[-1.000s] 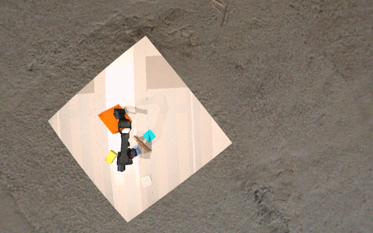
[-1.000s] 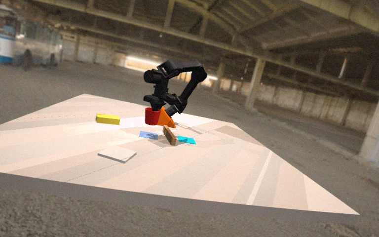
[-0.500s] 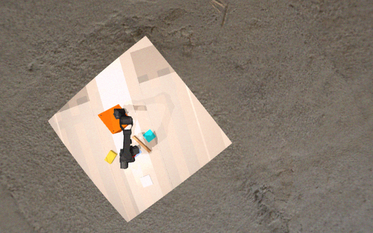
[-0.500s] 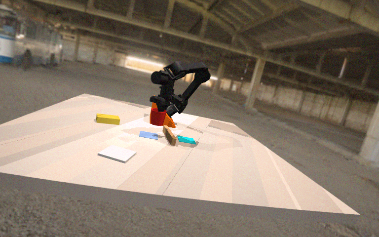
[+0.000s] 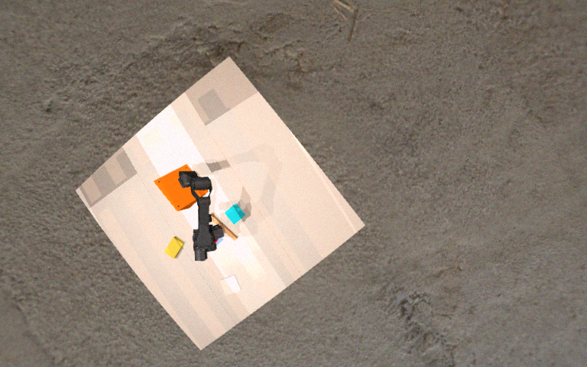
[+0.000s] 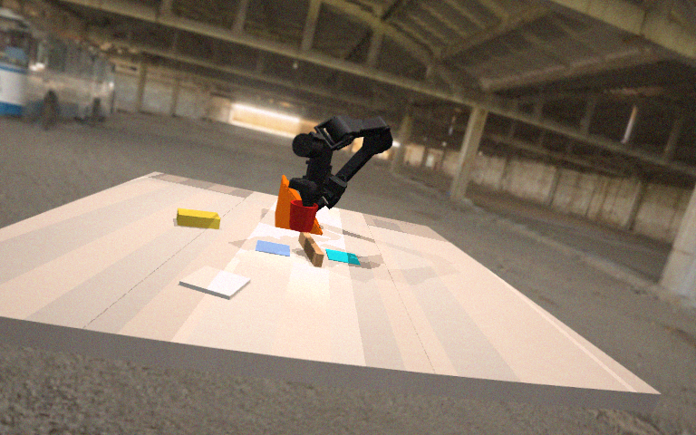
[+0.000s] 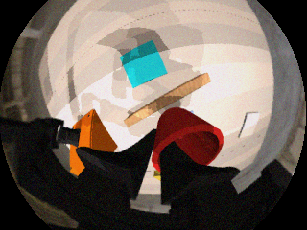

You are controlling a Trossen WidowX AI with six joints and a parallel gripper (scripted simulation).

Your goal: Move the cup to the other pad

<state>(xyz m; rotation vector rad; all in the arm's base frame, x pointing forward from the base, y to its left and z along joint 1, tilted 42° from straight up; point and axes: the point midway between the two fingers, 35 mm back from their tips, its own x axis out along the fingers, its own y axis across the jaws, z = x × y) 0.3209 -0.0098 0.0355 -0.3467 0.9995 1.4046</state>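
Now: the wooden block 90 mm below my gripper tip, 30 mm to the left of it and 20 mm ahead of it. From my gripper tip the other things lie so: red cup 30 mm ahead, 10 mm to the right; then yellow block 300 mm to the right, 80 mm below, 30 mm behind; then light blue pad 110 mm below, 70 mm to the right, 40 mm ahead.
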